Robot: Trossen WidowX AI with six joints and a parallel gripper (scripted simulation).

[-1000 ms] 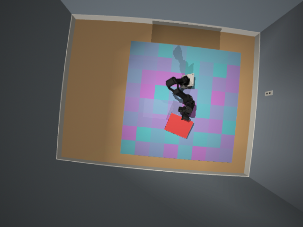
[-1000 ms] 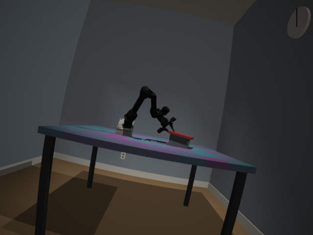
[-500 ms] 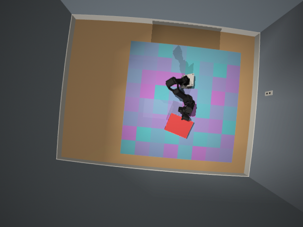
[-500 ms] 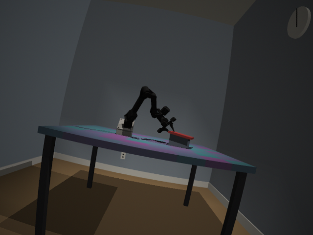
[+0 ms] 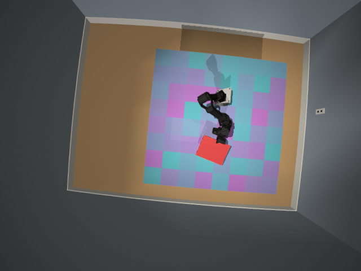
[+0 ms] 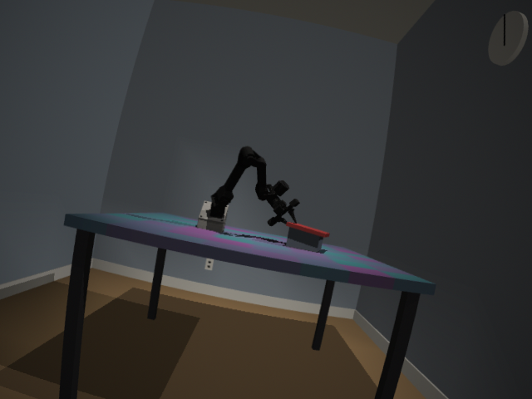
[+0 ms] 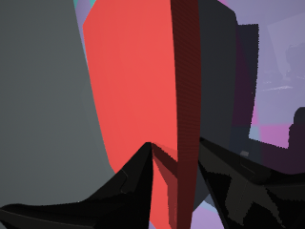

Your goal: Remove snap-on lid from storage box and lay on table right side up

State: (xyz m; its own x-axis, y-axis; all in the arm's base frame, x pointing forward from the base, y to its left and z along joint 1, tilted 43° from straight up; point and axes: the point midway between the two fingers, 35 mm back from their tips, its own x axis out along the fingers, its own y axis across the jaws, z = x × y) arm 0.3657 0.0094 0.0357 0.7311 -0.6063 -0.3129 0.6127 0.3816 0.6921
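Right now my gripper tip is 7 cm short of the red lid and 2 cm to the left of it. Also, from my gripper tip: grey storage box 7 cm ahead, 5 cm below, 2 cm to the right.
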